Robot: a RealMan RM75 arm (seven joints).
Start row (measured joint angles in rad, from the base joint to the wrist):
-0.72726 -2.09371 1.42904 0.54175 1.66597 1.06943 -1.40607
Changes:
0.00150 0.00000 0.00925 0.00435 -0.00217 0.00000 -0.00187
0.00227 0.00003 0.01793 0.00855 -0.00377 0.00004 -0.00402
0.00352 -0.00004 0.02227 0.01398 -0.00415 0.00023 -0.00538
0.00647 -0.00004 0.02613 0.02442 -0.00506 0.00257 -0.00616
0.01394 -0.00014 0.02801 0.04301 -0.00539 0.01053 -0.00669
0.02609 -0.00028 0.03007 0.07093 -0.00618 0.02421 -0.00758
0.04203 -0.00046 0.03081 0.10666 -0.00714 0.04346 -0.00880
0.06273 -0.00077 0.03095 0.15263 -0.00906 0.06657 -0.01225
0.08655 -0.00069 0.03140 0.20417 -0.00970 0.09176 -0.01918
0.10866 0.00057 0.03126 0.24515 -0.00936 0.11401 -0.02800
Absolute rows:
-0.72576 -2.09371 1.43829 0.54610 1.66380 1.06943 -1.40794
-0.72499 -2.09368 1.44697 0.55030 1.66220 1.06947 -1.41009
-0.72374 -2.09375 1.45131 0.55573 1.66182 1.06966 -1.41145
-0.72079 -2.09375 1.45517 0.56617 1.66091 1.07200 -1.41223
-0.71332 -2.09385 1.45705 0.58476 1.66058 1.07996 -1.41276
-0.70117 -2.09399 1.45911 0.61268 1.65979 1.09364 -1.41365
-0.68523 -2.09417 1.45985 0.64841 1.65883 1.11289 -1.41487
-0.66453 -2.09448 1.45999 0.69438 1.65691 1.13600 -1.41832
-0.64071 -2.09440 1.46044 0.74592 1.65627 1.16119 -1.42525
-0.61860 -2.09314 1.46030 0.78690 1.65661 1.18344 -1.43407

